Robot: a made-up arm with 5 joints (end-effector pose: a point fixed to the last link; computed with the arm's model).
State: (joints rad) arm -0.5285 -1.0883 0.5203 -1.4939 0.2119
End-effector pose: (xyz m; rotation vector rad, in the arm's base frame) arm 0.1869 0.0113 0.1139 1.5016 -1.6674 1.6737
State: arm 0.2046 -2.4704 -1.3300 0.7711 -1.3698
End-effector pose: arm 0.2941 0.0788 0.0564 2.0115 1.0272 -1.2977
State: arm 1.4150 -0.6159 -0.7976 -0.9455 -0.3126
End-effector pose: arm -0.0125 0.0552 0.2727 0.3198 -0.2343 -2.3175
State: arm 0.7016 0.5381 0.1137 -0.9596 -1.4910
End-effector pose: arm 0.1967 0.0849 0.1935 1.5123 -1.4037 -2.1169
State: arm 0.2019 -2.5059 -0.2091 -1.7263 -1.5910
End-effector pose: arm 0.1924 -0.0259 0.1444 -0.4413 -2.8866 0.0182
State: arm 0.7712 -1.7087 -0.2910 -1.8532 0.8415
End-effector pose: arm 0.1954 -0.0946 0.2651 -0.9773 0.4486 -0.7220
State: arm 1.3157 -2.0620 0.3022 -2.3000 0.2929
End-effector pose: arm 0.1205 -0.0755 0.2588 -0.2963 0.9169 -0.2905
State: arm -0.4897 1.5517 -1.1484 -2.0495 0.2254
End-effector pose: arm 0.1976 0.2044 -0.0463 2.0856 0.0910 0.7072
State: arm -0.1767 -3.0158 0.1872 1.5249 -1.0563
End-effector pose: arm 0.1148 0.0437 -0.1174 -0.3112 0.3742 -2.9771
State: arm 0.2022 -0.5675 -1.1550 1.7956 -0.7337
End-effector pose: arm 0.2549 -0.0293 0.2060 0.8876 -2.0996 -1.3347
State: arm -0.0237 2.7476 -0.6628 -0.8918 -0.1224
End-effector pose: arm 0.1633 0.0567 -0.0537 0.4118 1.9597 0.1693
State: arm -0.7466 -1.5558 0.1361 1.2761 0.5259
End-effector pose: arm 0.1130 0.0114 -0.0323 1.8315 1.1515 1.0762
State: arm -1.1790 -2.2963 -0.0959 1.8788 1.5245
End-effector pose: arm 0.0167 0.0395 -0.1530 1.9931 0.8875 -0.2083
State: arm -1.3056 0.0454 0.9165 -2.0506 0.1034
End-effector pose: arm 0.0985 0.1596 -0.0006 1.7628 -0.6009 1.9274
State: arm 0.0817 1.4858 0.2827 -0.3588 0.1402
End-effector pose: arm 0.1854 0.1248 0.0136 -0.2502 1.7877 0.8685
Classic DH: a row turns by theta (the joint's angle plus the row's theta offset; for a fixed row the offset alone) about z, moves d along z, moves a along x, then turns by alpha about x. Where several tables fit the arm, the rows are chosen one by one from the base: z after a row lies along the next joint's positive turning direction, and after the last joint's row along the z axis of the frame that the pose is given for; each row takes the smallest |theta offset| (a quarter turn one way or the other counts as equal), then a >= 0, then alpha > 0; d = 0 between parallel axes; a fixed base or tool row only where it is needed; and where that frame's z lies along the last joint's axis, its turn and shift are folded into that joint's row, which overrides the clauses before.
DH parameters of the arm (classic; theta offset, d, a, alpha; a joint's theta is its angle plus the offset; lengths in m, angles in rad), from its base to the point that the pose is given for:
base (fixed): -0.0848 0.1241 0.0151 1.4963
joint 1: -1.5645 -0.0666 0.0506 1.4862
joint 2: -0.5741 -0.1589 -0.0441 -1.1511
joint 3: 0 -0.0867 -0.03 1.1511
joint 4: -1.0714 -0.0236 -0.0222 -1.5708
joint 5: -0.6409 0.0288 0.0706 -1.9407
tool (fixed): 0.0868 -0.0413 0 0

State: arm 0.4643 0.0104 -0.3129 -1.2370 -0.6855
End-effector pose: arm 0.1329 0.1238 0.1879 -0.0402 0.0940 -2.9424
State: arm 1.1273 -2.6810 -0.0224 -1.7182 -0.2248
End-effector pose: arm 0.1825 -0.0416 0.2103 -0.2984 1.3320 -0.0667
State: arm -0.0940 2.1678 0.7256 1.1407 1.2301
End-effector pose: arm 0.2411 0.1143 0.0129 -2.3110 0.3209 -0.2758
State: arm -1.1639 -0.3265 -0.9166 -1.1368 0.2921
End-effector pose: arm 0.1871 0.0549 -0.0116 -2.7434 0.6845 -0.2080
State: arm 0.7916 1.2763 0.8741 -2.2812 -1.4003
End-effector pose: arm 0.2795 0.1427 0.1642 1.8525 -1.0337 -1.3365
